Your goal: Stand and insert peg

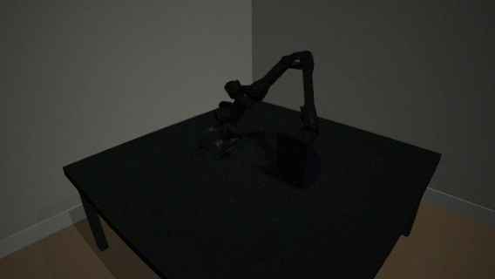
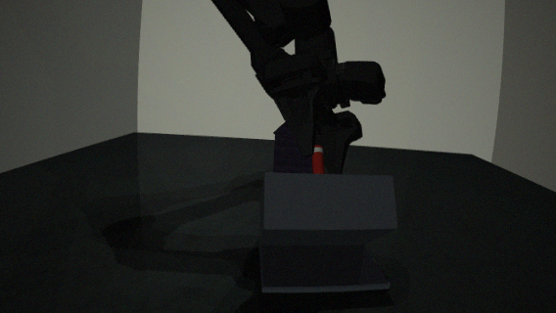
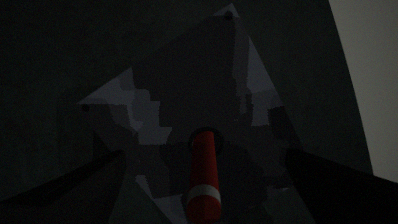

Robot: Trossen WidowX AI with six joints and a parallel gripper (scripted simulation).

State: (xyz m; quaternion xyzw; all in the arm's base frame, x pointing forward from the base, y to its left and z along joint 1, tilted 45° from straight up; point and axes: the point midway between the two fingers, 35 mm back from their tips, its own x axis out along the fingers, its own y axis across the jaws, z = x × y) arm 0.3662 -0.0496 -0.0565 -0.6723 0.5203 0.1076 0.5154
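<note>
Now: gripper tip 10 mm to the left of the red peg and 10 mm past it. Round my gripper tip: grey sloped panel 40 mm below, 30 mm ahead.
</note>
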